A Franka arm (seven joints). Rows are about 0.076 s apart.
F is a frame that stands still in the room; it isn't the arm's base.
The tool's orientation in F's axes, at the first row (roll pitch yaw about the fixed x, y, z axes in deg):
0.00 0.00 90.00
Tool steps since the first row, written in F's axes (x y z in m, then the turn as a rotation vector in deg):
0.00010 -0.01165 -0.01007 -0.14 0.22 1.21
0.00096 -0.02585 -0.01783 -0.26 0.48 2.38
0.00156 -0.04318 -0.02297 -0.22 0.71 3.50
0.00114 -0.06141 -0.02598 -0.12 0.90 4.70
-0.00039 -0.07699 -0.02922 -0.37 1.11 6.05
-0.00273 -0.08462 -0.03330 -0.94 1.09 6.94
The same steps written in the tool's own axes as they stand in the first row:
-0.01165 -0.00010 -0.01007 0.22 0.14 1.21
-0.02585 -0.00096 -0.01783 0.48 0.26 2.38
-0.04318 -0.00156 -0.02297 0.71 0.22 3.50
-0.06141 -0.00114 -0.02598 0.90 0.12 4.70
-0.07699 0.00039 -0.02922 1.11 0.37 6.05
-0.08462 0.00273 -0.03330 1.09 0.94 6.94

